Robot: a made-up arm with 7 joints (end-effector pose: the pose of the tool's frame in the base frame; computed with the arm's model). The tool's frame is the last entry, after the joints. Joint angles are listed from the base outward.
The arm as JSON. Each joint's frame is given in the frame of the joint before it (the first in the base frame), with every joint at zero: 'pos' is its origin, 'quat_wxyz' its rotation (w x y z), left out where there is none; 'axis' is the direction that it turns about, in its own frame. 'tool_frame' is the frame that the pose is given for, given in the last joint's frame.
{
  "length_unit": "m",
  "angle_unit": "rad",
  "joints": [
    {
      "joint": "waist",
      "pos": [
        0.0,
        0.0,
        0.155
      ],
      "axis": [
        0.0,
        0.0,
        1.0
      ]
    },
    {
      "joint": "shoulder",
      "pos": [
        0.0,
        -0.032,
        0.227
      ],
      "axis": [
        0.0,
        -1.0,
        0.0
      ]
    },
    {
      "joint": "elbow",
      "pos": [
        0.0,
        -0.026,
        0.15
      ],
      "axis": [
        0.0,
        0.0,
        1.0
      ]
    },
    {
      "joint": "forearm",
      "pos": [
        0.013,
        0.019,
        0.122
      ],
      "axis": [
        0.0,
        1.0,
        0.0
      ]
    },
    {
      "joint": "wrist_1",
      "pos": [
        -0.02,
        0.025,
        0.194
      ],
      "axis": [
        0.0,
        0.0,
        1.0
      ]
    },
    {
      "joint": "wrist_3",
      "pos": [
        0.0,
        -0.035,
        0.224
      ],
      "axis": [
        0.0,
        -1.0,
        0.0
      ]
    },
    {
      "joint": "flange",
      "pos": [
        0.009,
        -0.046,
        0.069
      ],
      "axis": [
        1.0,
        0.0,
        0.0
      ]
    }
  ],
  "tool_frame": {
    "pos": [
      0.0,
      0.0,
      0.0
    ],
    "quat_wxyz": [
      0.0,
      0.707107,
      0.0,
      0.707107
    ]
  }
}
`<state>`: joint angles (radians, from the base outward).
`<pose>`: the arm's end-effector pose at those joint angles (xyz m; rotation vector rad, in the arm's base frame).
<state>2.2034 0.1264 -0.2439 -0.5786 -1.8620 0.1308 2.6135</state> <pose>0.1568 -0.3633 0.9649 0.0418 1.6859 0.1607</pose>
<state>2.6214 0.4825 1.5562 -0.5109 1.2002 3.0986 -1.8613</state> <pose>0.3314 0.0074 0.9127 -1.2947 -0.2042 0.8897</pose>
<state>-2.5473 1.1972 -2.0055 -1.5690 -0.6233 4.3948 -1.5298</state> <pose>0.3377 -0.1419 0.5733 -1.0636 -1.5731 -0.3020</pose>
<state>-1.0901 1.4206 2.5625 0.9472 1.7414 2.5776 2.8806</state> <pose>-0.1101 0.4727 0.1507 -0.1381 1.5877 0.9272</pose>
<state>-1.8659 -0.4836 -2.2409 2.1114 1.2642 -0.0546 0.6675</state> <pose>-0.3118 0.3158 0.4584 2.2177 1.6717 -1.3670</pose>
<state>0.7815 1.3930 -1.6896 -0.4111 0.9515 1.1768 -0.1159</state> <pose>-0.5612 -0.4090 0.4718 -1.0885 -1.0201 2.5328</pose>
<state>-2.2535 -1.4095 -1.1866 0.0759 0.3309 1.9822 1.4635</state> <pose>-0.4651 -0.4676 0.5449 0.3974 -1.2486 1.4613</pose>
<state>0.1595 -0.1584 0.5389 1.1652 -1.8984 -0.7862 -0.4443</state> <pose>0.3801 0.2211 0.8823 1.5963 -0.0478 -0.1783</pose>
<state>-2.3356 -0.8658 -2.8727 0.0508 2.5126 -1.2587 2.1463</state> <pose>-0.5331 -0.2605 0.8129 -2.1496 -1.9601 -0.7666</pose>
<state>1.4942 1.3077 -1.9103 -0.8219 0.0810 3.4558 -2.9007</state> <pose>-0.2197 -0.4642 0.5603 -0.2726 -2.0037 -1.4939</pose>
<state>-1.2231 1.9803 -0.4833 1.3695 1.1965 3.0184 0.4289</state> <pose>-0.3519 0.2964 0.5617 2.2232 -0.8590 -1.2049</pose>
